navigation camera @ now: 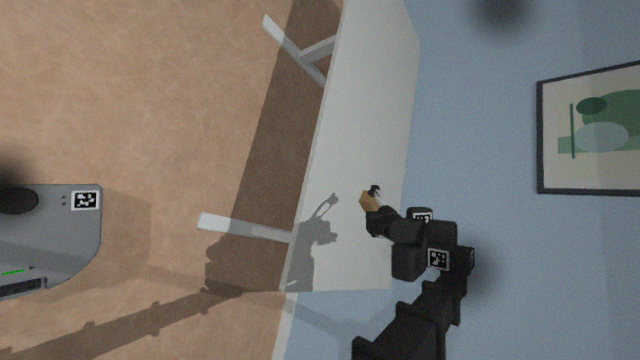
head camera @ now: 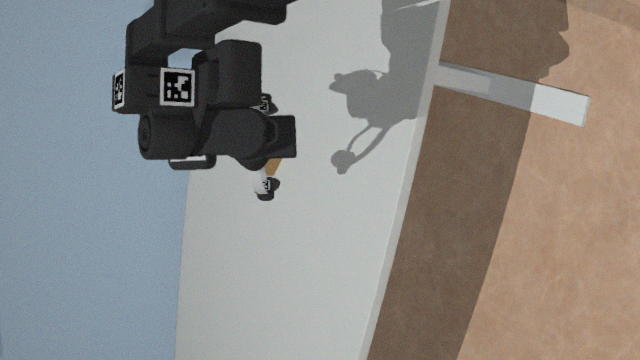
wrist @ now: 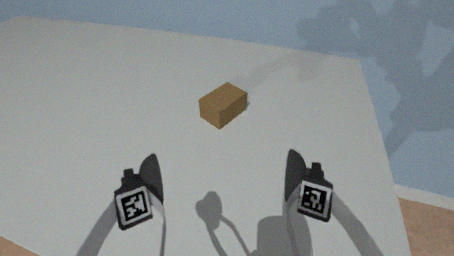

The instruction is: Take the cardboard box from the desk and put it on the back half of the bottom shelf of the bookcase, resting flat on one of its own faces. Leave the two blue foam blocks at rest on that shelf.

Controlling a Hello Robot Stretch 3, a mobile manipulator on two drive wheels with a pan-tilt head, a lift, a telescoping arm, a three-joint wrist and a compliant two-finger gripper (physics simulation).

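Pixels of known places: gripper, fingertip midpoint: (navigation camera: 373,210); robot's base, link origin: (navigation camera: 16,199).
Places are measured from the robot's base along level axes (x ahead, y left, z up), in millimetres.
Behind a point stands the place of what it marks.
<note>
The brown cardboard box (head camera: 273,166) @[x 13, y -899, z 733 mm] (navigation camera: 368,201) @[x -10, y -878, z 766 mm] (wrist: 222,105) lies flat on the white desk (head camera: 300,260) @[x 196, y -825, z 721 mm] (navigation camera: 370,100) @[x 434, y -971, z 721 mm] (wrist: 75,125), turned at an angle in the wrist view. In the head camera view most of it is hidden behind the wrist. My gripper (head camera: 266,146) @[x -16, y -652, z 906 mm] (navigation camera: 376,212) @[x -16, y -652, z 906 mm] (wrist: 223,169) @[x -16, y -652, z 906 mm] is open, with its fingers wide apart and nothing between them. It hangs above the desk, and in the wrist view the box lies beyond the fingertips, apart from them. The bookcase and the two blue foam blocks do not show in these views.
A blue wall (head camera: 90,225) @[x 172, y -1445, z 991 mm] (navigation camera: 480,150) @[x 236, y -1466, z 1074 mm] (wrist: 200,20) runs along the desk's back edge, with a framed picture (navigation camera: 539,140) @[x 261, y -1450, z 1288 mm] on it. White desk legs (head camera: 560,104) (navigation camera: 215,222) stick out over the brown floor. My grey base (navigation camera: 55,240) @[x -118, y -71, z 160 mm] shows at the left of the navigation camera view.
</note>
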